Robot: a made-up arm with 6 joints. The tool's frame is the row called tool. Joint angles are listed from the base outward.
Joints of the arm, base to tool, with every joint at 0 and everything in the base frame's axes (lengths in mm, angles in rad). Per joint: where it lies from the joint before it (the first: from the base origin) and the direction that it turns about. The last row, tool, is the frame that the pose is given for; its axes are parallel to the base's.
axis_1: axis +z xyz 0 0 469
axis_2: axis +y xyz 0 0 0
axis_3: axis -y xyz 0 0 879
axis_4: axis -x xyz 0 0 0
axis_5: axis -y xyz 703 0 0
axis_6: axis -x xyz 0 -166 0
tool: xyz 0 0 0
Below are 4 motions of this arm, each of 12 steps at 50 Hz.
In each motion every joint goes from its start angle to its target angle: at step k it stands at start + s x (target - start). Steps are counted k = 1, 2, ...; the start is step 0. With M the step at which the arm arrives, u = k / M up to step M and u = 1 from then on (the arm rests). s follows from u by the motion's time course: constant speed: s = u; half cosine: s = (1 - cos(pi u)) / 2; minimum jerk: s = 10 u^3 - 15 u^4 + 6 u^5.
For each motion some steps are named. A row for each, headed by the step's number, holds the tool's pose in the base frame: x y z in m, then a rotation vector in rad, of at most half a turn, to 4 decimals.
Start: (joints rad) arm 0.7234 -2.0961 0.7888 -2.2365 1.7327 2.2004
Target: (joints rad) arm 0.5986 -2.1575 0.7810 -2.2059 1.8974 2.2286
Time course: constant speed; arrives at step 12
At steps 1, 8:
1: -1.1306 -0.8426 0.3264 1.8427 -0.7895 0.2998
8: -1.1813 -0.7554 0.2809 1.8362 -0.7651 0.2467

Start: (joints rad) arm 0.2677 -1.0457 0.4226 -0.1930 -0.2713 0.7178
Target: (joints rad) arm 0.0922 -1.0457 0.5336 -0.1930 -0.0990 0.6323
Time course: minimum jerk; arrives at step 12
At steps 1, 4, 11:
1: -0.5912 -0.3305 1.6058 -0.3322 -1.2375 -0.0466
4: -0.6181 -0.3126 1.6079 -0.3224 -1.2837 -0.0889
11: -0.7160 -0.2305 1.6129 -0.3017 -1.4713 -0.2359

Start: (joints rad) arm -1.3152 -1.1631 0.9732 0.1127 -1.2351 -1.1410
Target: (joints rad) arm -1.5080 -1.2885 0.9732 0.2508 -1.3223 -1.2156
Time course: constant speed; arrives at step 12
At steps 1, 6, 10, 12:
1: -0.4472 1.1370 1.3875 0.3145 -1.3772 -0.7065
6: -0.3617 1.2228 1.3174 0.2620 -1.4597 -0.7785
10: -0.2847 1.2836 1.2592 0.2174 -1.5277 -0.8307
12: -0.2436 1.3112 1.2294 0.1942 -1.5623 -0.8549

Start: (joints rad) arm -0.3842 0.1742 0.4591 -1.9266 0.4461 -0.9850
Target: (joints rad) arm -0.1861 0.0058 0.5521 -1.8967 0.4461 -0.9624
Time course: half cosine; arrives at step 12
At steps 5, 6, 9, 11, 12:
5: 0.7871 -0.1939 1.4594 2.7407 -1.0801 0.2126
6: 0.7692 -0.1677 1.4851 2.7460 -1.0495 0.2643
9: 0.7123 -0.1005 1.5524 2.7586 -0.9679 0.4057
11: 0.6887 -0.0779 1.5758 2.7625 -0.9387 0.4575
12: 0.6854 -0.0750 1.5788 2.7630 -0.9349 0.4643

